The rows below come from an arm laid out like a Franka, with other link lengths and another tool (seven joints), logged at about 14 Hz.
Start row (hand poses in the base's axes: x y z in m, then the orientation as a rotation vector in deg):
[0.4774 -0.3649 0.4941 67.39 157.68 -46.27]
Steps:
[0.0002 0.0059 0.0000 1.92 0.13 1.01]
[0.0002 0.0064 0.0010 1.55 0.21 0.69]
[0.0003 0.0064 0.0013 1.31 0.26 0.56]
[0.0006 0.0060 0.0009 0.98 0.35 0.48]
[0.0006 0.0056 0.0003 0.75 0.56 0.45]
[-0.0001 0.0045 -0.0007 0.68 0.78 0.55]
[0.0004 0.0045 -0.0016 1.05 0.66 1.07]
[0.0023 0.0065 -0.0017 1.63 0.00 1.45]
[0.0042 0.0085 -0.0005 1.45 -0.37 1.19]
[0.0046 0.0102 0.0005 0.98 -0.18 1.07]
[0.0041 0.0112 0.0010 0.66 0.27 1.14]
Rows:
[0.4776 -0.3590 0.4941 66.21 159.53 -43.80]
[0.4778 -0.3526 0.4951 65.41 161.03 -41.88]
[0.4781 -0.3462 0.4964 64.75 162.34 -40.30]
[0.4787 -0.3402 0.4973 64.15 163.46 -39.23]
[0.4793 -0.3346 0.4976 -63.13 -163.48 38.36]
[0.4792 -0.3301 0.4969 -61.79 -163.25 37.65]
[0.4796 -0.3256 0.4953 -59.78 -163.48 36.38]
[0.4819 -0.3191 0.4936 -57.57 -164.50 34.04]
[0.4861 -0.3106 0.4931 -55.95 -165.61 31.82]
[0.4907 -0.3004 0.4936 -54.43 -166.44 30.36]
[0.4948 -0.2892 0.4946 -52.60 -166.90 29.52]

